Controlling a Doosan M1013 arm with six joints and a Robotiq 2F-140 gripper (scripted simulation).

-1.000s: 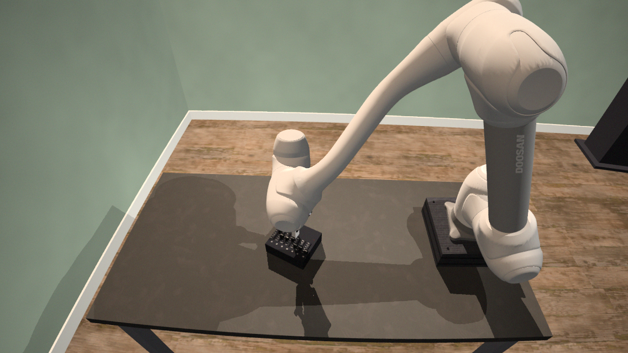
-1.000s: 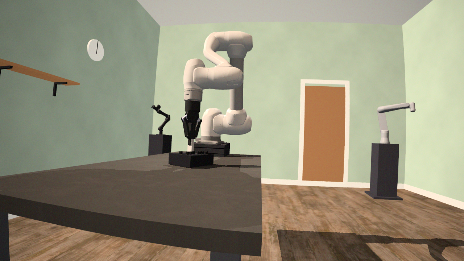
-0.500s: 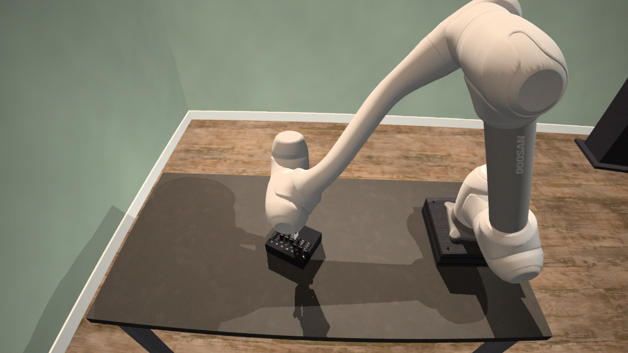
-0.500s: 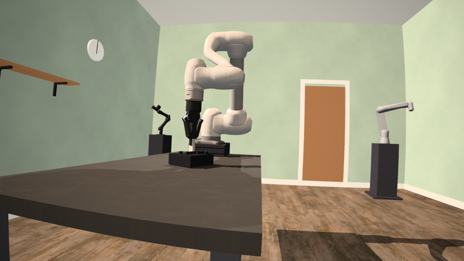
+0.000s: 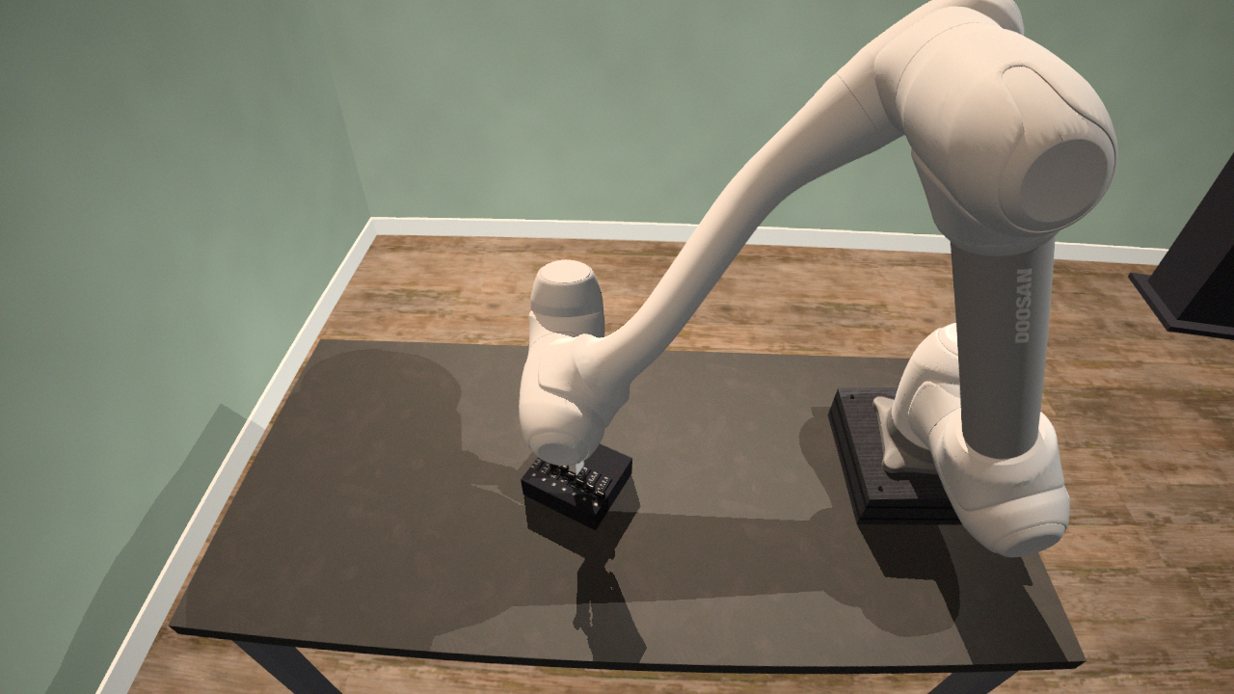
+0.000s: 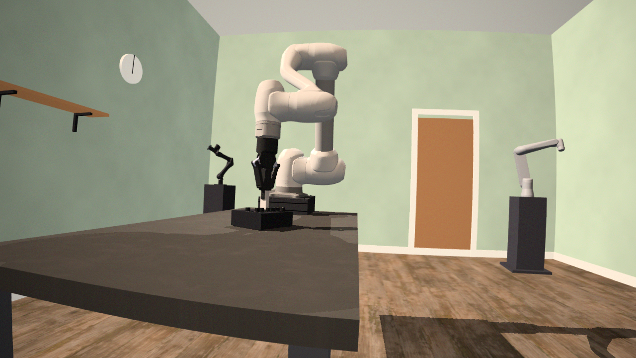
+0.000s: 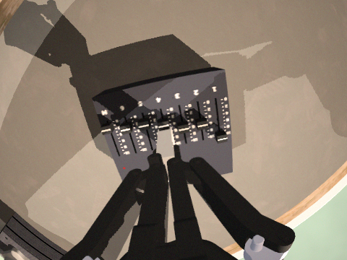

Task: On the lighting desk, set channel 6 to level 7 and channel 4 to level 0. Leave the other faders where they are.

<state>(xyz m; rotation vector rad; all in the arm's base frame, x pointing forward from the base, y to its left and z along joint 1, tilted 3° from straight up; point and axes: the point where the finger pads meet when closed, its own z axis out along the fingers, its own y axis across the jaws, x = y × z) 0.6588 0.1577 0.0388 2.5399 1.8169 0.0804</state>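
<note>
The channel 6 fader knob lies 3 cm behind my hand, 4 cm to the left of it and 3 cm below it. The rest, counted from my hand: channel 4 fader knob 1 cm ahead, 2 cm to the left, 3 cm below.
</note>
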